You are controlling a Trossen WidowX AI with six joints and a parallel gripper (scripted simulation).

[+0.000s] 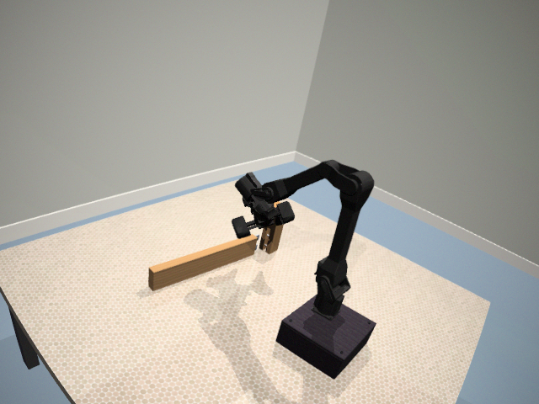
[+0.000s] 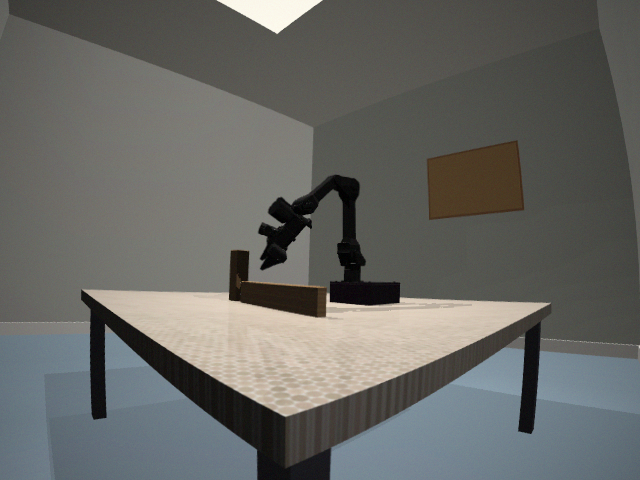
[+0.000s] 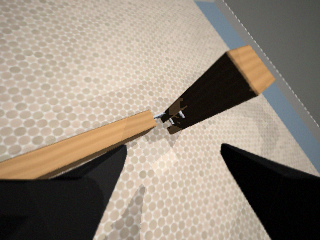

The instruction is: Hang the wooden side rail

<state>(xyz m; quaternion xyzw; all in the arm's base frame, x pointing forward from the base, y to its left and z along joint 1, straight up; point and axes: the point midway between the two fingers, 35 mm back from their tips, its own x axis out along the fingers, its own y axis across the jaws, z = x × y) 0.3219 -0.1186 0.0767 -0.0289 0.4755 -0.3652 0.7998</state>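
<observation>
Right now the headboard post is 100 mm to the right of my gripper tip, 50 mm below it and 20 mm ahead of it.
</observation>
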